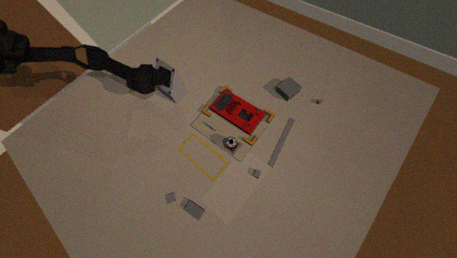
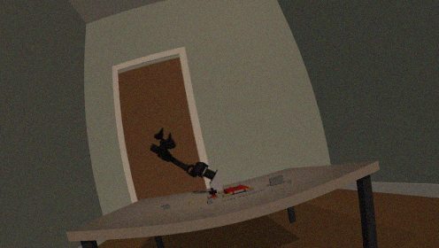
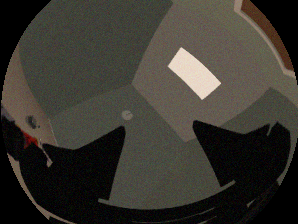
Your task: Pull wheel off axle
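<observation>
The wheel is 490 mm ahead of my gripper tip, 180 mm to the left of it and 440 mm below it. Also, from my gripper tip: long grey bar 630 mm ahead, 300 mm to the left, 480 mm below; grey block 540 mm ahead, 510 mm to the left, 460 mm below.
</observation>
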